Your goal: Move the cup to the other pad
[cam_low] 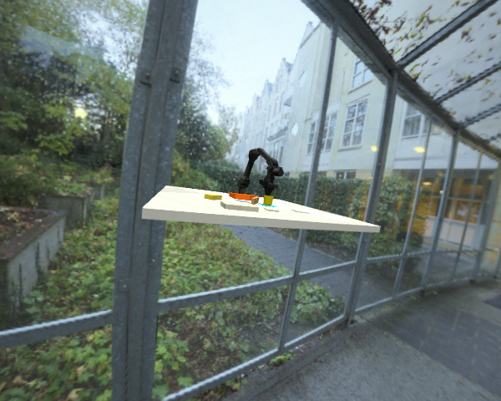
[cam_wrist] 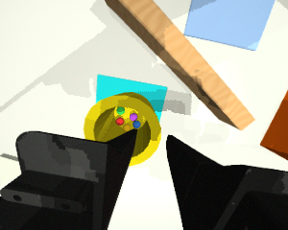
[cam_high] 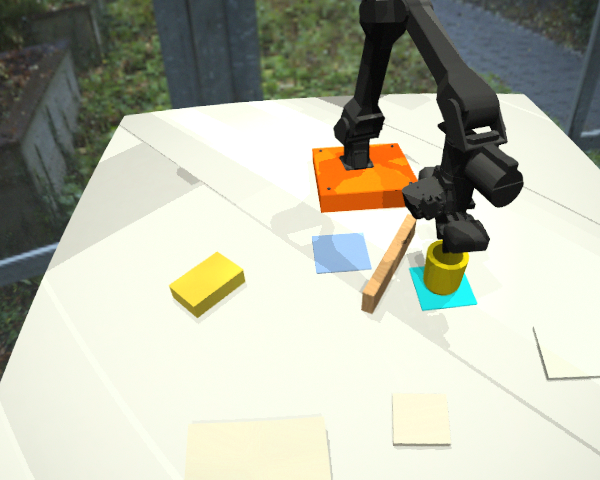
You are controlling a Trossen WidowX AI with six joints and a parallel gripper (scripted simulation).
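Now: the yellow cup 3 cm below my gripper tip and 2 cm ahead of it. The rest, counted from my gripper tip: cyan pad (7 cm below, 3 cm ahead); then wooden bar (8 cm to the right, 5 cm below, 3 cm behind).
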